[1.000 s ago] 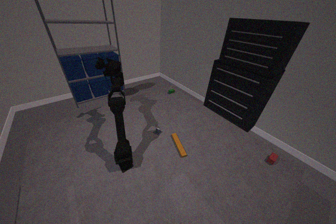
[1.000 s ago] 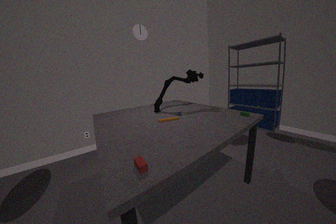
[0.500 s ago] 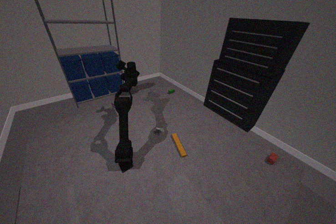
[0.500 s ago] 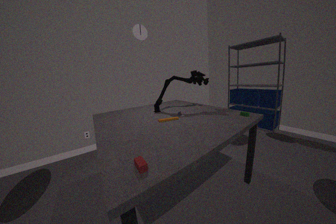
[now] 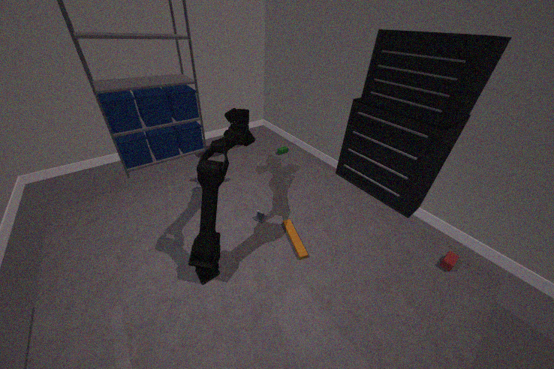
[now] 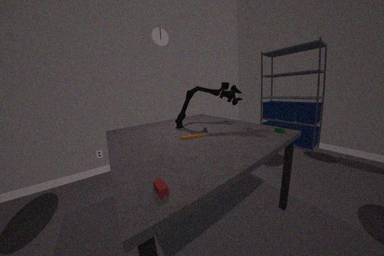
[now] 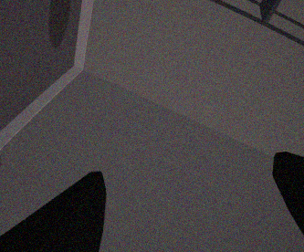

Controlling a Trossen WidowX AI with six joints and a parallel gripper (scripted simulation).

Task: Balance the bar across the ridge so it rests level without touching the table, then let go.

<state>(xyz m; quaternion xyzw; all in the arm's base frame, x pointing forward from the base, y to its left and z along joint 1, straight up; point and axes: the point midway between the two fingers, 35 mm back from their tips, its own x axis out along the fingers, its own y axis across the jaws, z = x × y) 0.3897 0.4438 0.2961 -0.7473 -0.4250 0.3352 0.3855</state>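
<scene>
Right now my gripper tip is 55 cm to the left of the orange bar, 28 cm above it and 7 cm past it. From my gripper tip the other things lie so: red block: 97 cm to the right, 34 cm ahead, 27 cm below; green block: 34 cm ahead, 27 cm below, 3 cm to the left.
</scene>
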